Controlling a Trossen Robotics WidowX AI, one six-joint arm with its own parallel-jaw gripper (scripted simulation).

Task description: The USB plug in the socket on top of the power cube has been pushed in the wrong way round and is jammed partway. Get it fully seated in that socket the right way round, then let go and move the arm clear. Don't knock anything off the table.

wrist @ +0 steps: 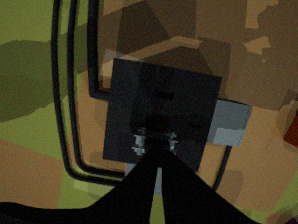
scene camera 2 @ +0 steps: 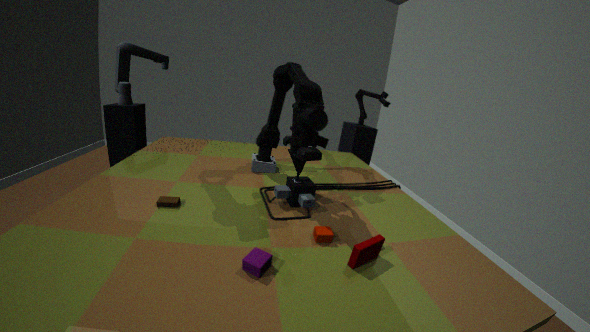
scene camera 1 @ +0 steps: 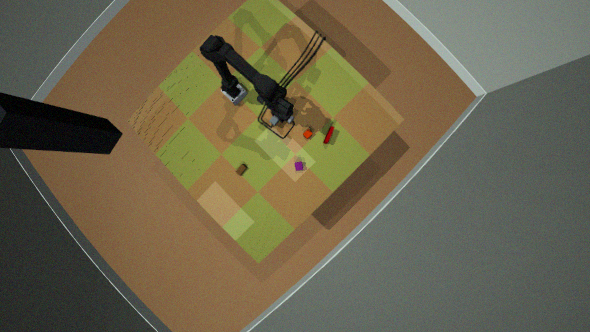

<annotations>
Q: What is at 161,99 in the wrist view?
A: A power cube.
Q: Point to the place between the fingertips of the gripper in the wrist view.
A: At 159,157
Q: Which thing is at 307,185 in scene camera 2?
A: A power cube.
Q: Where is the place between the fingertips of the gripper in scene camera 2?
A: At 298,172
</annotations>
